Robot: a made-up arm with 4 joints. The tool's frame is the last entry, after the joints. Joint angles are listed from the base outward. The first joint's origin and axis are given. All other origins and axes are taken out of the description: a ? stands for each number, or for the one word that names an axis. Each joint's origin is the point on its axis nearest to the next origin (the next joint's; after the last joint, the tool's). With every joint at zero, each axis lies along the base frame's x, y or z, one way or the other. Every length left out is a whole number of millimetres.
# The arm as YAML. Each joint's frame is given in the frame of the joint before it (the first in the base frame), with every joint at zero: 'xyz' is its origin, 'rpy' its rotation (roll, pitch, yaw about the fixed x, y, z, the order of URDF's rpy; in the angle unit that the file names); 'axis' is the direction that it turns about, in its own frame. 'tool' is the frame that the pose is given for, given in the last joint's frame.
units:
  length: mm
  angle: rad
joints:
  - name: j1
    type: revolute
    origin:
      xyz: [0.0, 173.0, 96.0]
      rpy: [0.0, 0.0, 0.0]
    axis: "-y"
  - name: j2
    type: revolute
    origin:
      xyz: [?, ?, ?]
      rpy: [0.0, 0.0, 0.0]
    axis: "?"
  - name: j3
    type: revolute
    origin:
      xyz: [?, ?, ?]
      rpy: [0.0, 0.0, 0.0]
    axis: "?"
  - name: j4
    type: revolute
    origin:
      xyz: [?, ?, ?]
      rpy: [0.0, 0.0, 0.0]
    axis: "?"
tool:
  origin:
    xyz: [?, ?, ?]
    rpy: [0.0, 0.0, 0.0]
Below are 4 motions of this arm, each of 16 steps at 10 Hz.
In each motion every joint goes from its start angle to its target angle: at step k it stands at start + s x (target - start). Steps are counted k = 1, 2, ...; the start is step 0. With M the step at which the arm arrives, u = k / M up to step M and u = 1 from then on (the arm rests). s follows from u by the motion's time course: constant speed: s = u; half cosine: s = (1 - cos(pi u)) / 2; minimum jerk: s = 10 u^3 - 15 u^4 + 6 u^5.
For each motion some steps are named. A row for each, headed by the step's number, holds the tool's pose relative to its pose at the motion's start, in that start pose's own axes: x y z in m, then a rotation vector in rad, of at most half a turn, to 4 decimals.
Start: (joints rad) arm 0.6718 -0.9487 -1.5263 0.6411
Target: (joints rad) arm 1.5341 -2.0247 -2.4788 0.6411
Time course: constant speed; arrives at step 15
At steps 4, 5, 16:
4: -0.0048 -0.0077 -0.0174 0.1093 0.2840 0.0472
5: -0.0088 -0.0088 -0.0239 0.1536 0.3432 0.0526
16: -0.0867 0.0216 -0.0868 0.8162 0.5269 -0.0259

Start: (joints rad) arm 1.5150 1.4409 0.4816 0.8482
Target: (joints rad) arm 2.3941 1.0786 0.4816 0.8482
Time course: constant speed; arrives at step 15
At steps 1, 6, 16:
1: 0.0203 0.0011 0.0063 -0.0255 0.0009 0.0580
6: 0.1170 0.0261 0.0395 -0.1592 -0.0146 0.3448
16: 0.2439 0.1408 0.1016 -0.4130 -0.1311 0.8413

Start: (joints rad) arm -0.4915 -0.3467 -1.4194 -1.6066
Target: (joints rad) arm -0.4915 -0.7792 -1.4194 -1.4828
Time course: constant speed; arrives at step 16
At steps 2, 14, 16:
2: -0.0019 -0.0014 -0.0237 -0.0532 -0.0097 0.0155
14: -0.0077 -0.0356 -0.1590 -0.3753 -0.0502 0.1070
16: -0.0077 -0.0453 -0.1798 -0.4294 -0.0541 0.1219

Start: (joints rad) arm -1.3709 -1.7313 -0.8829 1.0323
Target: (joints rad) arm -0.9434 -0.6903 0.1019 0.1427
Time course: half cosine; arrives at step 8
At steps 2, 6, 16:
2: -0.0358 0.0372 -0.0096 -0.0263 -0.1509 -0.3364
6: -0.0755 0.1288 -0.0633 0.3403 -0.9747 -1.8389
16: -0.0875 0.1271 -0.0711 0.5449 -1.1567 -2.0824

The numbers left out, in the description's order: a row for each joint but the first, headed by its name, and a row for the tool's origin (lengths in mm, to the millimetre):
j2: xyz 56.0 0.0 -106.0, axis +x
j3: xyz 0.0 -26.0 38.0, axis -z
j4: xyz 344.0 -84.0 0.0, axis +z
tool: xyz -179.0 108.0 0.0

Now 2 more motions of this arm.
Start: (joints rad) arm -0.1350 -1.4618 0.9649 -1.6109
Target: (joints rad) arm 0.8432 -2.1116 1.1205 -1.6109
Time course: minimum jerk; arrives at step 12
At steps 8, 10, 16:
8: 0.3377 -0.0427 0.2061 0.3744 -0.3391 -0.8929
10: 0.3840 -0.0889 0.2464 0.4244 -0.4501 -1.0834
16: 0.3917 -0.0990 0.2542 0.4329 -0.4744 -1.1216

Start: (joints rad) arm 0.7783 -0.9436 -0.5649 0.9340
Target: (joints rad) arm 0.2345 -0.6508 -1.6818 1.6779
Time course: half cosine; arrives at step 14
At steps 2, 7, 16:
2: 0.0142 -0.0077 -0.0055 0.0163 -0.0141 0.1138
7: 0.2000 -0.0167 -0.0452 0.1120 -0.2125 1.1342
16: 0.4076 0.1646 0.0017 0.0409 -0.5874 2.2078

